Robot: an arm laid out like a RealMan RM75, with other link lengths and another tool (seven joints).
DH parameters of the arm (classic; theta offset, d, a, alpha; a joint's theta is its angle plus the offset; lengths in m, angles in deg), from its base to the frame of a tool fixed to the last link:
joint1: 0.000 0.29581 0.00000 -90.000
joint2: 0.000 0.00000 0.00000 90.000
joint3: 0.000 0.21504 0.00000 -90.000
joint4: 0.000 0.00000 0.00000 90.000
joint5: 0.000 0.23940 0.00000 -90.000
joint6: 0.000 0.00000 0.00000 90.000
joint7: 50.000 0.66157 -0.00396 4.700
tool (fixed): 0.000 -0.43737 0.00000 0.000
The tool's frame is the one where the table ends.
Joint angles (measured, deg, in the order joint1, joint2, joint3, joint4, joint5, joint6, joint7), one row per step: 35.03, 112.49, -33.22, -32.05, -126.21, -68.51, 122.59; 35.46, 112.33, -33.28, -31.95, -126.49, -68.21, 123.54; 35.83, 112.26, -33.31, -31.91, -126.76, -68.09, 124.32; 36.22, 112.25, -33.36, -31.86, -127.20, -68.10, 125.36; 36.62, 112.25, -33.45, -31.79, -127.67, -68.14, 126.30; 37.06, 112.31, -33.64, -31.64, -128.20, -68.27, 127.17; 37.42, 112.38, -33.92, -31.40, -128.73, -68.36, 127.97
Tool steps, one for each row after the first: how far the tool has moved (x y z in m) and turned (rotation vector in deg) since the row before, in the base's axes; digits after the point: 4 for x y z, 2 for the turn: -0.0009, 0.0027, 0.0008, 0.02, 0.06, -0.52; -0.0013, 0.0019, 0.0002, -0.09, 0.12, -0.35; -0.0015, 0.0013, -0.0009, -0.35, 0.24, -0.51; -0.0016, 0.0010, -0.0014, -0.43, 0.16, -0.40; -0.0022, 0.0004, -0.0029, -0.70, 0.15, -0.29; -0.0014, -0.0004, -0.0036, -0.80, 0.08, -0.34
